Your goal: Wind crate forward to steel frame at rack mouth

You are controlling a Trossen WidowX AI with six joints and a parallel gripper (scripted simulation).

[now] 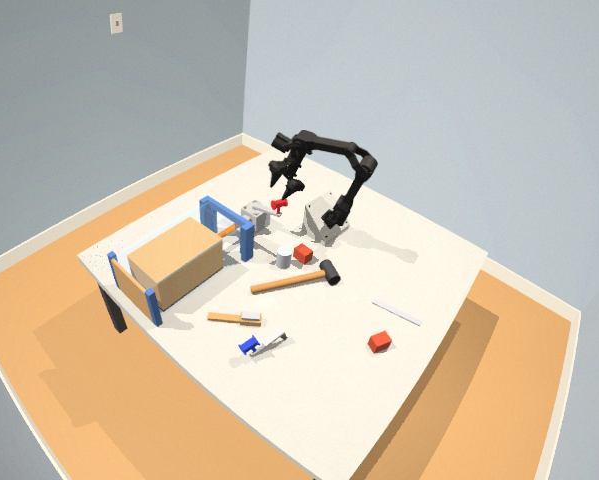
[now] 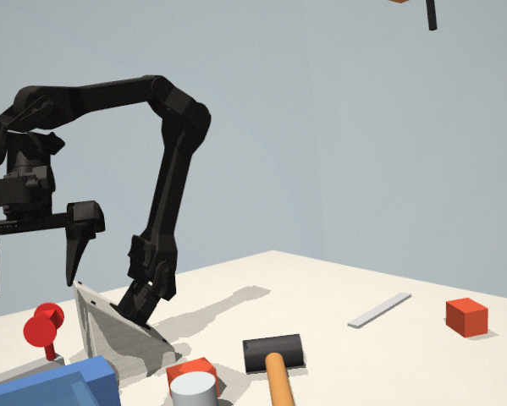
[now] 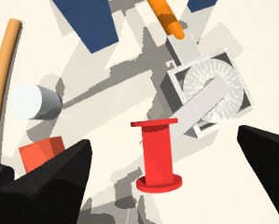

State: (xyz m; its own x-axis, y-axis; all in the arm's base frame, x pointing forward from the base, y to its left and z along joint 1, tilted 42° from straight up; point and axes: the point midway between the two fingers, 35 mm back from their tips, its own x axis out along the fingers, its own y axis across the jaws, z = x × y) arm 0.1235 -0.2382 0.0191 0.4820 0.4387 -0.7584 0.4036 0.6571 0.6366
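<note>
Now: gripper tip 10 mm past the red knob, 10 mm to the right of it and 60 mm above it. Round my gripper tip: grey crank bar (10 mm behind, 30 mm to the right, 90 mm below); then grey winch (10 mm behind, 100 mm to the right, 170 mm below); then blue frame (170 mm ahead, 100 mm to the right, 90 mm below).
</note>
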